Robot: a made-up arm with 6 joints. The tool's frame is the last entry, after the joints. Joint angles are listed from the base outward.
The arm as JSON. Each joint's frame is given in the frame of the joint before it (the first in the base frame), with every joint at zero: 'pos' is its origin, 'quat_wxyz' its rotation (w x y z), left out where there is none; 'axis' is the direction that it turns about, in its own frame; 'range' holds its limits. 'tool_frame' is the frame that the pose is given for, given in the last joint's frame.
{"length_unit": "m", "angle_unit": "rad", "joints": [
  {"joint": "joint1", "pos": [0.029, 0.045, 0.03], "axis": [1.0, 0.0, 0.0], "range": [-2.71, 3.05]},
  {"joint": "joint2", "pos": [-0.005, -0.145, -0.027], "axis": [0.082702, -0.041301, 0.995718], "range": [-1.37, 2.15]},
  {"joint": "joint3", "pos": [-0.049, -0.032, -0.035], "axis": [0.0, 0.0, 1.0], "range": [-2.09, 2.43]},
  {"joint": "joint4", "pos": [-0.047, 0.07, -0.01], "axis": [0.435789, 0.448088, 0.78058], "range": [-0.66, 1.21]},
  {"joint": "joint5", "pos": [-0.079, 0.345, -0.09], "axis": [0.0, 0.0, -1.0], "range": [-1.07, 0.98]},
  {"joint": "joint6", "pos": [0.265, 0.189, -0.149], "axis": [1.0, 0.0, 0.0], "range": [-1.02, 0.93]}
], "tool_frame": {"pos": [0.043, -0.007, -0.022], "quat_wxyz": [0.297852, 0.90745, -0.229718, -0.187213]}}
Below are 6 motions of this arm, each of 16 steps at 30 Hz.
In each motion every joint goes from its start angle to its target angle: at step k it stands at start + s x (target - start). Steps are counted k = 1, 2, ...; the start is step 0. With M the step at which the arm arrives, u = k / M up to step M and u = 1 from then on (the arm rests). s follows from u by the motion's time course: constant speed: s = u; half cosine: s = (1 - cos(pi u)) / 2; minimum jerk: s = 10 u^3 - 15 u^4 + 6 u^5.
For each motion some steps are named. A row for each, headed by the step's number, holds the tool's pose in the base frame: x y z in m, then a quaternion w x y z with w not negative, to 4 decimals.
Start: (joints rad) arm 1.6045 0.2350 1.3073 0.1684 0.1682 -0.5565
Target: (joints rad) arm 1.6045 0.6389 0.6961 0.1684 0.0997 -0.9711
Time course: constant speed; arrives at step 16
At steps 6, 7, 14, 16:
6: -0.5745 0.3485 0.0387 0.1794 -0.8866 -0.0039 -0.4264
7: -0.5719 0.3472 0.0453 0.1739 -0.8884 0.0079 -0.4249
14: -0.5514 0.3356 0.0919 0.1325 -0.8977 0.0874 -0.4111
16: -0.5450 0.3317 0.1054 0.1198 -0.8993 0.1092 -0.4063

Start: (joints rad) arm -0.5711 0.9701 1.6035 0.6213 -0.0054 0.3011
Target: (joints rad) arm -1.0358 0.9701 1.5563 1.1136 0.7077 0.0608
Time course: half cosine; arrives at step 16
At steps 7, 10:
7: -0.1707 -0.6993 0.4186 0.4565 0.0821 0.8426 -0.2736
10: -0.1341 -0.6105 0.4900 0.5172 0.0578 0.7993 -0.3006

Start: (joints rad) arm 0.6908 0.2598 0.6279 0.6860 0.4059 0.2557
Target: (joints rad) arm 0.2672 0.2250 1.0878 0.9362 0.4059 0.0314
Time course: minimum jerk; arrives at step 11
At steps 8, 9, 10, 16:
8: -0.6335 -0.0769 -0.1952 0.2660 0.7742 0.5663 -0.0958
9: -0.6337 -0.1167 -0.1943 0.2911 0.7540 0.5819 -0.0906
10: -0.6333 -0.1348 -0.1930 0.3021 0.7443 0.5890 -0.0883
16: -0.6332 -0.1379 -0.1927 0.3040 0.7427 0.5902 -0.0879

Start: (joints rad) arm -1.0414 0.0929 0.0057 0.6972 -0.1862 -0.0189
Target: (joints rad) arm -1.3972 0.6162 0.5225 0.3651 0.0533 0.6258
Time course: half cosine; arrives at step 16
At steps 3, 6, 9, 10, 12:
3: -0.3778 0.1381 -0.4469 0.6642 0.6706 0.1053 -0.3132
6: -0.4627 0.0404 -0.3928 0.6626 0.6403 0.1354 -0.3641
9: -0.5454 -0.0741 -0.2898 0.6546 0.5981 0.1659 -0.4316
10: -0.5654 -0.1068 -0.2498 0.6503 0.5837 0.1739 -0.4541
12: -0.5921 -0.1568 -0.1748 0.6405 0.5582 0.1854 -0.4937

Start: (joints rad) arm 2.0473 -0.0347 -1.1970 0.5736 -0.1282 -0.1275
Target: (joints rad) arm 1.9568 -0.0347 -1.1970 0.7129 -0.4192 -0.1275
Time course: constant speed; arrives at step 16
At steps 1, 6, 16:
1: 0.5764 0.1087 0.3157 0.6289 -0.5361 -0.0419 0.5615
6: 0.5661 0.0707 0.3487 0.6489 -0.5645 -0.0419 0.5084
16: 0.5272 -0.0016 0.4152 0.6805 -0.6147 -0.0432 0.3964

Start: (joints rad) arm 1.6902 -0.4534 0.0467 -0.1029 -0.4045 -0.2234
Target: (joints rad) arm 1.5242 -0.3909 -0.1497 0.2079 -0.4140 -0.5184
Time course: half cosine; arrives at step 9
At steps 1, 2, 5, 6, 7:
1: 0.3579 0.3725 0.4704 0.3379 -0.8805 0.0693 0.3251
2: 0.3527 0.3726 0.4732 0.3267 -0.8864 0.0683 0.3208
5: 0.3250 0.3707 0.4869 0.2661 -0.9153 0.0647 0.2953
6: 0.3155 0.3692 0.4913 0.2452 -0.9242 0.0643 0.2856
7: 0.3078 0.3676 0.4948 0.2283 -0.9310 0.0642 0.2774

